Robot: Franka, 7 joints.
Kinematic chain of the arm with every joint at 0, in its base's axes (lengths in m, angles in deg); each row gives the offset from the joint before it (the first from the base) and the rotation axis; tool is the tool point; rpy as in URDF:
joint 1: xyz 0 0 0.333 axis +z
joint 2: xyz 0 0 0 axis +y
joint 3: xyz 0 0 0.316 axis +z
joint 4: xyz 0.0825 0 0 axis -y
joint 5: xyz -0.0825 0 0.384 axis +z
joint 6: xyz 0 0 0 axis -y
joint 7: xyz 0.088 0 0 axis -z
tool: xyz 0 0 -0.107 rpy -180 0 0
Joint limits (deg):
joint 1: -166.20..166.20
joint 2: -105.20..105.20
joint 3: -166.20..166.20
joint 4: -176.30..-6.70
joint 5: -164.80..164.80
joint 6: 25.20..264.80
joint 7: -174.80..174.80
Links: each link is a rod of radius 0.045 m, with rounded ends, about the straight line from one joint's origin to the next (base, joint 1, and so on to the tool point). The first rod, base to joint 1, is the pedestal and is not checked.
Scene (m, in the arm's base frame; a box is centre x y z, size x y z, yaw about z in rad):
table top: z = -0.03
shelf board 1: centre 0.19 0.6 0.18 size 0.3 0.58 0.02 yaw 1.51
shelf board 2: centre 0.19 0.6 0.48 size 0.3 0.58 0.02 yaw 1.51
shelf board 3: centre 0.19 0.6 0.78 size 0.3 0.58 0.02 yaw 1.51
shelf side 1: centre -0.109 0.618 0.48 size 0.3 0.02 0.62 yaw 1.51
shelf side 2: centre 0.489 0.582 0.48 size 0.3 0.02 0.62 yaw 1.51
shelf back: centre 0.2 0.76 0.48 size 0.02 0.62 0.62 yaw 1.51
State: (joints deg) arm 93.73 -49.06 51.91 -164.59 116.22 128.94 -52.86
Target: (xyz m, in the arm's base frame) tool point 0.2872 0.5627 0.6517
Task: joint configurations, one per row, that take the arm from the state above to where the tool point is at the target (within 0.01 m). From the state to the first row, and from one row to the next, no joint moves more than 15 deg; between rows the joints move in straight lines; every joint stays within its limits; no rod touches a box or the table.
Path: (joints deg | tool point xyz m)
1: 81.40 -47.07 39.16 -157.71 117.53 132.13 -52.86 | -0.1998 0.3146 0.4426
2: 69.07 -45.07 26.41 -150.82 118.85 135.33 -52.86 | -0.0646 0.3747 0.5241
3: 56.73 -43.08 13.66 -143.94 120.16 138.52 -52.86 | 0.1053 0.3655 0.5956
4: 44.40 -41.09 0.90 -137.05 121.47 141.71 -52.86 | 0.2695 0.2716 0.6517
5: 46.11 -29.88 3.23 -126.73 121.41 138.93 -52.86 | 0.2816 0.3424 0.6692
6: 47.82 -18.68 5.56 -116.40 121.35 136.15 -52.86 | 0.2885 0.4170 0.6747
7: 49.53 -7.47 7.89 -106.08 121.29 133.37 -52.86 | 0.2902 0.4915 0.6684
8: 51.24 3.73 10.22 -95.76 121.22 130.59 -52.86 | 0.2871 0.5627 0.6517

